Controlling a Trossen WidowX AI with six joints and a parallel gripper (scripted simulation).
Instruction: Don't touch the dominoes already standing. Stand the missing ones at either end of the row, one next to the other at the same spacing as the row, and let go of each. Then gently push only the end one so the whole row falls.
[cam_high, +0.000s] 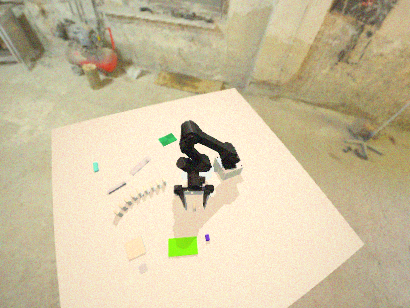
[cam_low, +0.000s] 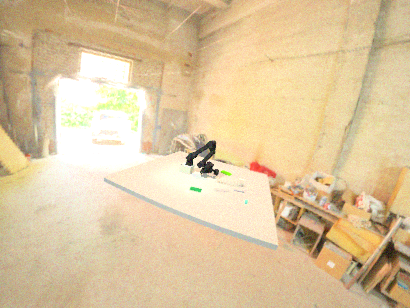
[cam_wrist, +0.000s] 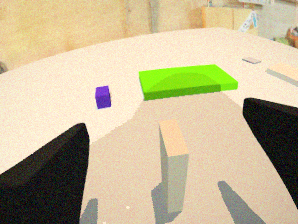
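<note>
The bright green slab lies 9 cm ahead of my gripper tip, 14 cm to the left of it and 5 cm below it. Round my gripper tip: beige tile 28 cm ahead, 9 cm to the left, 5 cm below; then small grey square 26 cm ahead, 17 cm to the left, 5 cm below; then small purple cube 2 cm behind, 13 cm to the left, 5 cm below.
</note>
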